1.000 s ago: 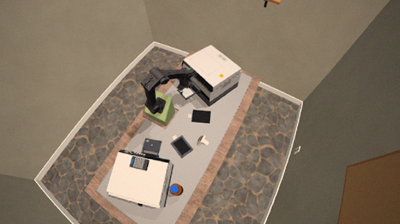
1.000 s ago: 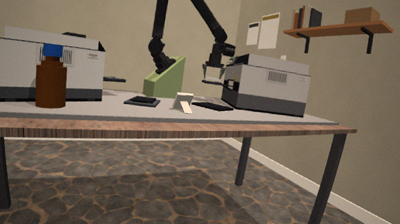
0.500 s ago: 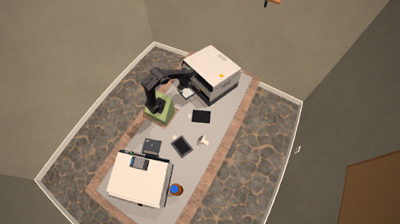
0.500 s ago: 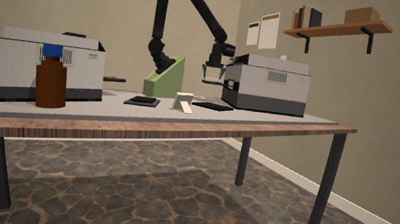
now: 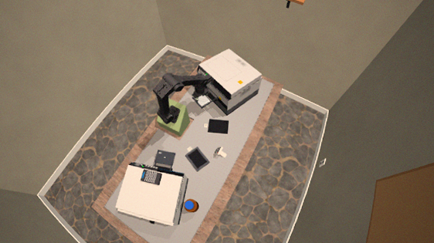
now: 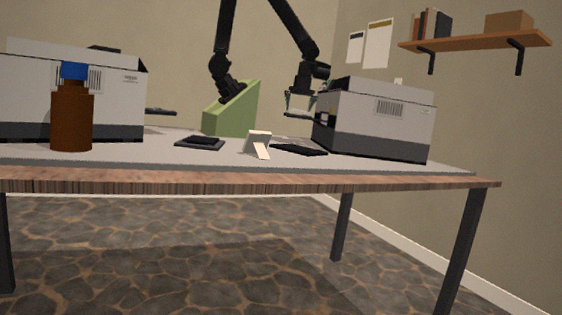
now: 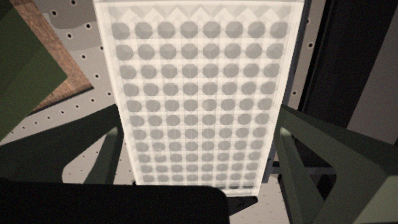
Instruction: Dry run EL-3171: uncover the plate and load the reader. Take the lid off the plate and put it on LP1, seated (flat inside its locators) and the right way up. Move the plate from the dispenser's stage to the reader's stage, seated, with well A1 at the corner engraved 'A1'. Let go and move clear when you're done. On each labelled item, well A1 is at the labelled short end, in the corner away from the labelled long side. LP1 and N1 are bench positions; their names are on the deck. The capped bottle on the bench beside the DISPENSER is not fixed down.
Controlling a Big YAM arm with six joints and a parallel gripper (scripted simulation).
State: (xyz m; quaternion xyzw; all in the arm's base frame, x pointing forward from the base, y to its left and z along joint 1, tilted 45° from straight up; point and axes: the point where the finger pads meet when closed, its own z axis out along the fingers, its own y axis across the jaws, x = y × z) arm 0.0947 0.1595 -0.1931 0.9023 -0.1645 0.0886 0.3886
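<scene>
Right now the lidded white well plate is right at my hand. From my hand the other things lie so: black pad (22 cm ahead, 13 cm below, 10 cm to the right); dark lid (42 cm to the right, 22 cm ahead, 12 cm below); grey pad (42 cm to the right, 22 cm ahead, 13 cm below).
</scene>
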